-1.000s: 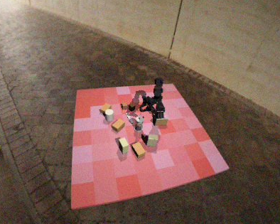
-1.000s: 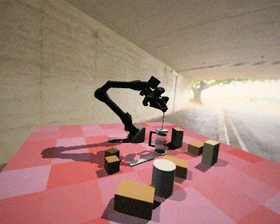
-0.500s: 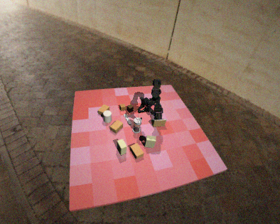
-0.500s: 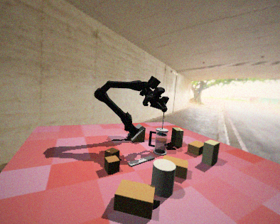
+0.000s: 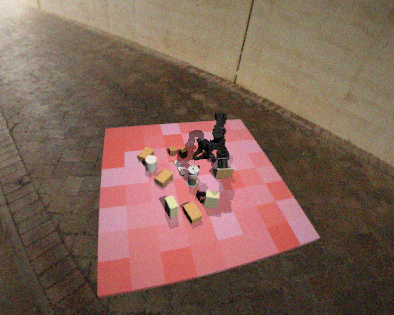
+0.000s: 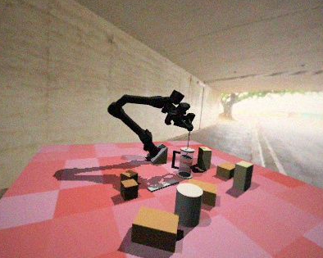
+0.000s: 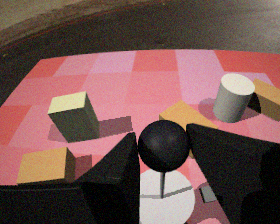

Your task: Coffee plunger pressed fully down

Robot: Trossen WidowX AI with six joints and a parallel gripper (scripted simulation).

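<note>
Right now the coffee press is 2 cm behind my gripper tip, 1 cm to the right of it and 12 cm below it. Also, from my gripper tip: flat grey piece 4 cm ahead, 16 cm to the right, 24 cm below.
</note>
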